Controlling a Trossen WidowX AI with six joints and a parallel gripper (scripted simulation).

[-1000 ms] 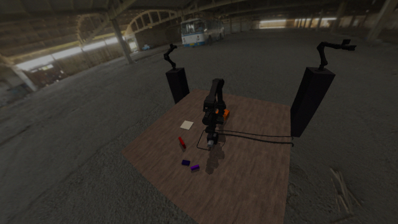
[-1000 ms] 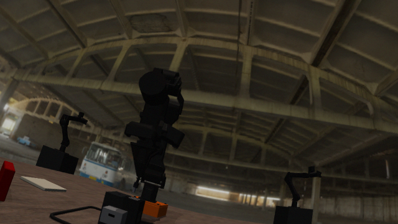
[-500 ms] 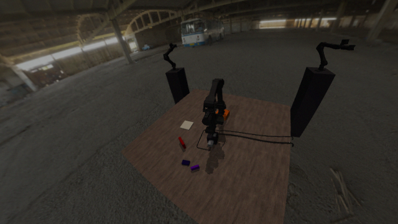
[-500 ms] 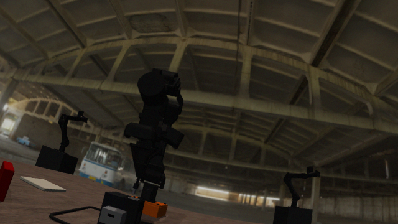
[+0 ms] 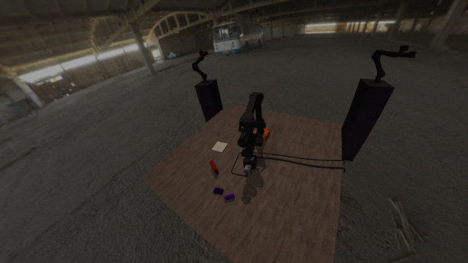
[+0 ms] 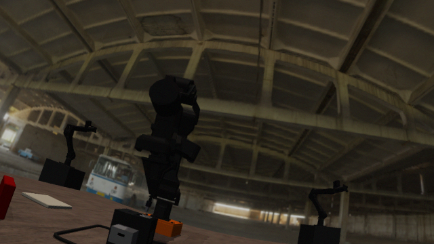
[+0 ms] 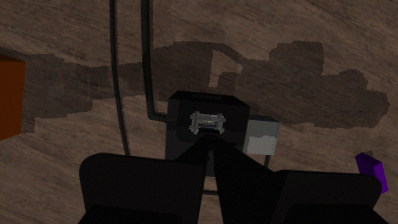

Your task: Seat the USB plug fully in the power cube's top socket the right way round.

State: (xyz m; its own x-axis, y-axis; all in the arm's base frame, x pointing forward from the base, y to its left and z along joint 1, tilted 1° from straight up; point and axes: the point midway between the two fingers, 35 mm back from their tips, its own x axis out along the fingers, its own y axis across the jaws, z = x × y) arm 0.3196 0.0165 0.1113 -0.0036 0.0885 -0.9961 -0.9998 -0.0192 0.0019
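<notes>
Right now the silver USB socket is 60 mm below my gripper tip. Round my gripper tip: blue block 260 mm ahead, 150 mm to the right, 120 mm below; then red block 110 mm ahead, 260 mm to the right, 90 mm below; then white pad 110 mm behind, 330 mm to the right, 120 mm below.
</notes>
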